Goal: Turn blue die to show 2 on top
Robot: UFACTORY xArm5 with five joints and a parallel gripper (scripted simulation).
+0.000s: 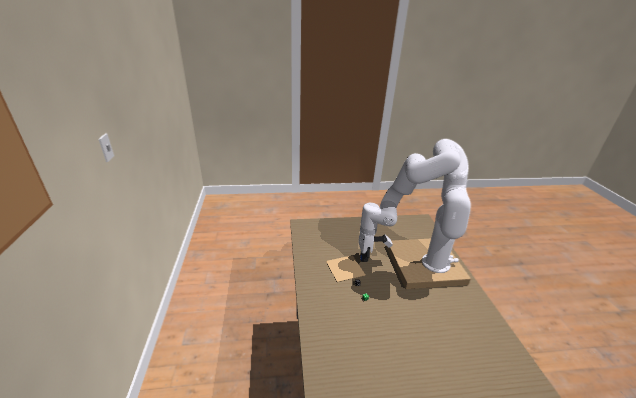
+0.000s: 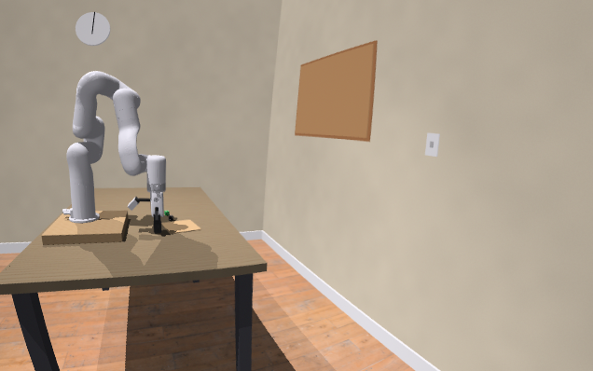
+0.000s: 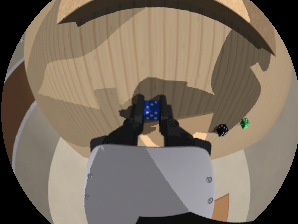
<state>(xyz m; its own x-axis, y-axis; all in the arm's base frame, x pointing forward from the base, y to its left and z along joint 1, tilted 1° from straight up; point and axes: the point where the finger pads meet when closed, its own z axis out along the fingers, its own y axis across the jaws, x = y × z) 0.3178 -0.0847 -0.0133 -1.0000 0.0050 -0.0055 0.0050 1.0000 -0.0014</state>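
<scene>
My hand is 10 cm short of the tan mat, 5 cm to the right of it and 2 cm above it. From my hand the other things lie so: blue die (1 cm below, 1 cm ahead); green die (24 cm to the left, 4 cm ahead, 1 cm below); black die (16 cm to the left, 6 cm ahead, 1 cm below).
</scene>
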